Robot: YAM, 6 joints.
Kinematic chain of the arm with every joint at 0, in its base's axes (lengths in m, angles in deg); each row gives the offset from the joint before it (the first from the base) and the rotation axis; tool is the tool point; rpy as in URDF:
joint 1: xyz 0 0 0.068 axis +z
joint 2: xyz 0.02 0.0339 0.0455 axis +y
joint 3: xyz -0.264 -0.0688 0 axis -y
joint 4: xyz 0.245 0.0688 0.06 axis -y
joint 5: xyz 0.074 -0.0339 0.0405 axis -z
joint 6: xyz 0.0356 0 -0.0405 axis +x
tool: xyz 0 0 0 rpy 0 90 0
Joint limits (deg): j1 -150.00..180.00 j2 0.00..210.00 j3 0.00..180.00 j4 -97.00..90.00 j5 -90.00..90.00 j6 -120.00..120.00
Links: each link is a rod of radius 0.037 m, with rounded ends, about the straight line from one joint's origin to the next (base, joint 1, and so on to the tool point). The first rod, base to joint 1, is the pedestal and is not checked.
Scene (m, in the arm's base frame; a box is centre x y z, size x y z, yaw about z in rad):
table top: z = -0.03
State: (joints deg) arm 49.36 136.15 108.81 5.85 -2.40 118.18
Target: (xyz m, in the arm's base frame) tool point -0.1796 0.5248 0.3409
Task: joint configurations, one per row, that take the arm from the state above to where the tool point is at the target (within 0.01 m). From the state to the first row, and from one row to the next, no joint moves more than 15 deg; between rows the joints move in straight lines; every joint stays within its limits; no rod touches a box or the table.
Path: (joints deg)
1: 64.15 134.94 112.39 7.03 -3.27 118.18
2: 78.94 133.73 115.98 8.21 -4.13 118.18
3: 93.73 132.53 119.56 9.40 -5.00 118.18
4: 108.52 131.32 123.14 10.58 -5.87 118.18

